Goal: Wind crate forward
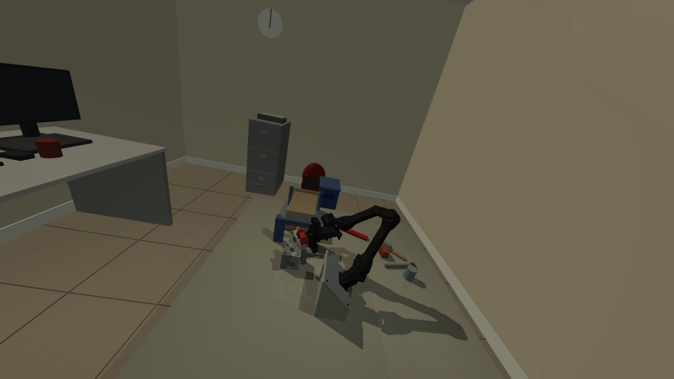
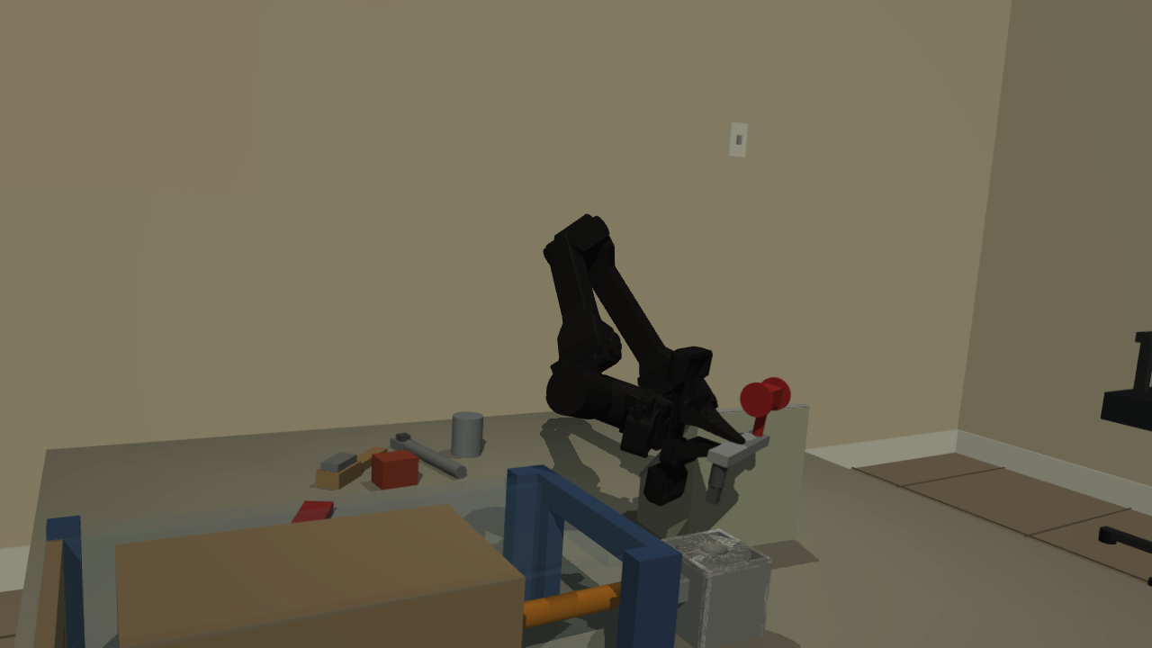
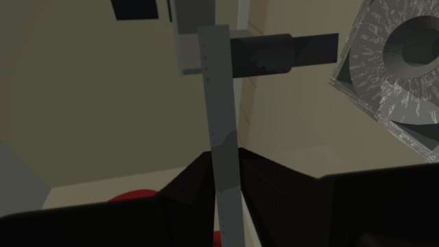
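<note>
The red knob lies 50 mm behind my gripper tip, 20 mm to the right of it and 40 mm above it. The rest, counted from my gripper tip: clear-panelled cubby (450 mm ahead, 30 mm to the left, 80 mm below); then grey winch (30 mm ahead, 10 mm to the left, 160 mm below); then winch handle (10 mm behind, 10 mm to the right, 10 mm above).
</note>
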